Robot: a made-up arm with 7 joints. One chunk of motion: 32 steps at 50 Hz.
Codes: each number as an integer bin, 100 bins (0 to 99) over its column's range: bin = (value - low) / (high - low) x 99, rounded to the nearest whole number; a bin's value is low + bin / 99 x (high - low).
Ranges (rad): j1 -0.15..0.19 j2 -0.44..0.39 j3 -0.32..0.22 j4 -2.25..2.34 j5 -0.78..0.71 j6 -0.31..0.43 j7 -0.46..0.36
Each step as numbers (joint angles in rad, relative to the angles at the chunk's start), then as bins.
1 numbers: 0.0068 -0.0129 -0.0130 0.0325 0.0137 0.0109 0.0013
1 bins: 46 51 56 49 53 43 56
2 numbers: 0.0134 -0.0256 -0.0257 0.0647 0.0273 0.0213 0.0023
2 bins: 48 49 54 50 54 44 56
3 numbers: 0.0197 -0.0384 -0.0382 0.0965 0.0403 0.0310 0.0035
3 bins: 49 48 52 51 55 46 56
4 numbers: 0.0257 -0.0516 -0.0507 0.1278 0.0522 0.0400 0.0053
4 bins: 51 46 49 51 55 47 56
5 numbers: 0.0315 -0.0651 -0.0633 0.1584 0.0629 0.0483 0.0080
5 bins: 53 45 47 52 56 48 57
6 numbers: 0.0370 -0.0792 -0.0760 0.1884 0.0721 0.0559 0.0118
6 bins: 54 43 45 53 57 49 57
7 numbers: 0.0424 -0.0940 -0.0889 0.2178 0.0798 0.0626 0.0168
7 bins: 56 41 42 53 57 50 58
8 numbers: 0.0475 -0.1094 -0.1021 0.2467 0.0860 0.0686 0.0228
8 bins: 58 39 40 54 58 51 58
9 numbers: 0.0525 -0.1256 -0.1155 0.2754 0.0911 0.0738 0.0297
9 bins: 59 38 37 54 58 51 59
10 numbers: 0.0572 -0.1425 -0.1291 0.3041 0.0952 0.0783 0.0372
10 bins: 60 35 35 55 58 52 60
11 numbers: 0.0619 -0.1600 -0.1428 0.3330 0.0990 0.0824 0.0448
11 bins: 62 33 32 56 58 52 61
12 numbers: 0.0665 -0.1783 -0.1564 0.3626 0.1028 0.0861 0.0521
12 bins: 63 31 30 56 59 53 62
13 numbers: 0.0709 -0.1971 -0.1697 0.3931 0.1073 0.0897 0.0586
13 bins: 64 29 28 57 59 53 63
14 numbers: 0.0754 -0.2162 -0.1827 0.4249 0.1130 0.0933 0.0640
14 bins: 66 27 25 58 59 54 63
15 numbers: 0.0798 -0.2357 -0.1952 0.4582 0.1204 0.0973 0.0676
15 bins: 67 24 23 58 60 54 64
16 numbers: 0.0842 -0.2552 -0.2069 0.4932 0.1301 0.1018 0.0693
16 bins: 68 22 21 59 60 55 64
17 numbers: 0.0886 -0.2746 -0.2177 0.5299 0.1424 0.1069 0.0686
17 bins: 69 20 19 60 61 56 64
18 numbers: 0.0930 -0.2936 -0.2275 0.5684 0.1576 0.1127 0.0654
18 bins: 71 17 17 61 62 57 63
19 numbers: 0.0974 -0.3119 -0.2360 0.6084 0.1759 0.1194 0.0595
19 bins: 72 15 15 62 64 57 63
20 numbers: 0.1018 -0.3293 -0.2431 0.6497 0.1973 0.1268 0.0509
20 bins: 73 13 14 63 65 58 62
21 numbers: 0.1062 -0.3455 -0.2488 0.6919 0.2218 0.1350 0.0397
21 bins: 75 11 13 63 67 60 60
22 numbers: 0.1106 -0.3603 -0.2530 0.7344 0.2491 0.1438 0.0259
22 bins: 76 10 12 64 68 61 59
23 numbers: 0.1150 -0.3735 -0.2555 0.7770 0.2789 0.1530 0.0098
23 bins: 77 8 12 65 70 62 57
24 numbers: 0.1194 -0.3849 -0.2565 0.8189 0.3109 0.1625 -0.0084
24 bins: 78 7 12 66 72 63 55
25 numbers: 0.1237 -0.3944 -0.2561 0.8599 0.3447 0.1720 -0.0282
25 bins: 80 5 12 67 75 64 52
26 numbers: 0.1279 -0.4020 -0.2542 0.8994 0.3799 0.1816 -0.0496
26 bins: 81 5 12 68 77 66 50
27 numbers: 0.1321 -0.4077 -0.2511 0.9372 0.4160 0.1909 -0.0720
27 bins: 82 4 13 69 79 67 47
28 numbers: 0.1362 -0.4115 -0.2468 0.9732 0.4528 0.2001 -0.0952
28 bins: 83 3 13 70 82 68 44
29 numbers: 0.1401 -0.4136 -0.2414 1.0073 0.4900 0.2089 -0.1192
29 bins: 84 3 14 70 84 69 41
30 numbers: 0.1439 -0.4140 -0.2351 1.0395 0.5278 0.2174 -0.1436
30 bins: 86 3 16 71 87 71 38
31 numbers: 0.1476 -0.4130 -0.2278 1.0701 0.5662 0.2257 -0.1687
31 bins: 87 3 17 72 89 72 35
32 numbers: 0.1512 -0.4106 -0.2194 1.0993 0.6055 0.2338 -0.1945
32 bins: 88 4 18 72 92 73 32
